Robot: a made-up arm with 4 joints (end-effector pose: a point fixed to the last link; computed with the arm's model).
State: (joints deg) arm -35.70 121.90 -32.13 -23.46
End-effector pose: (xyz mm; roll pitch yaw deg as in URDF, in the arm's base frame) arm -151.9 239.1 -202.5 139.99 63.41 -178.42
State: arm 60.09 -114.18 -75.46 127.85
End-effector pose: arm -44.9 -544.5 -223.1 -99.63 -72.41 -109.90
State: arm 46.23 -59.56 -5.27 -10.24
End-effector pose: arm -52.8 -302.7 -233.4 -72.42 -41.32 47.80
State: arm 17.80 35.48 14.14 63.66
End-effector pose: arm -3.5 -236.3 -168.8 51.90 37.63 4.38
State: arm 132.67 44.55 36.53 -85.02
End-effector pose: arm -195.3 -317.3 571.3 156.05 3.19 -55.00
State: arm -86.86 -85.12 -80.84 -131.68
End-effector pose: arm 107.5 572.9 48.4 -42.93 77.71 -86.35
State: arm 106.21 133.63 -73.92 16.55
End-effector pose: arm -89.6 -452.8 144.8 -3.90 -78.14 158.38
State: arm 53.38 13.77 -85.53 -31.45
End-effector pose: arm -18.7 -379.7 -281.3 -50.86 -52.10 -82.92
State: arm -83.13 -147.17 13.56 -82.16
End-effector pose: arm 36.0 196.6 -90.0 13.88 -17.21 -148.77
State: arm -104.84 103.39 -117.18 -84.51
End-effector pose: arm -293.7 341.0 237.4 -159.42 76.83 -62.33
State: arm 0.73 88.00 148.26 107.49
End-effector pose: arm 32.0 101.2 -582.5 -166.23 -57.47 93.16
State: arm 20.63 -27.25 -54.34 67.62
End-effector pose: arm -200.2 -138.9 -218.0 77.36 -32.42 -52.12
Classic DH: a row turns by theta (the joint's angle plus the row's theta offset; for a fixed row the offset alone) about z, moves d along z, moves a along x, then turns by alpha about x. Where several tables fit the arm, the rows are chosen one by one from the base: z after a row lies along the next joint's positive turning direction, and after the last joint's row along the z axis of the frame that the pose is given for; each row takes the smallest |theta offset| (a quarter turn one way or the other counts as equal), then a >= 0, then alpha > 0; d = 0 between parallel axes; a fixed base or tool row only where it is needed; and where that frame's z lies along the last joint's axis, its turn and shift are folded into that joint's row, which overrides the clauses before.
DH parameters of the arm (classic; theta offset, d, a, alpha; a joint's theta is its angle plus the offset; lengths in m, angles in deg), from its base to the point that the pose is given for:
base (fixed): -90 0.0659 0 90
joint 1: -90 0.0786 0.3908 90
joint 2: -90 -0.037 0.0667 90
joint 3: -90 -0.0483 0.1379 -90
joint 4: 0 -0.0873 -0.1695 90
tool (fixed): 90 0.0392 0 0

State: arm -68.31 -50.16 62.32 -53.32
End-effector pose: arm 64.6 393.8 -216.3 -16.03 -72.68 -0.80
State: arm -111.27 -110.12 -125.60 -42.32
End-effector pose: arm 2.4 199.3 171.3 -123.66 34.02 76.02
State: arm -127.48 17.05 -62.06 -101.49
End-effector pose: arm -231.6 470.9 398.9 36.20 38.13 55.29
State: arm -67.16 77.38 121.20 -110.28
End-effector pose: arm -239.8 617.1 -225.3 -171.35 -79.90 -130.22
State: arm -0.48 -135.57 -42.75 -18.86
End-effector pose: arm -51.3 50.8 -258.8 127.16 -30.55 -127.51
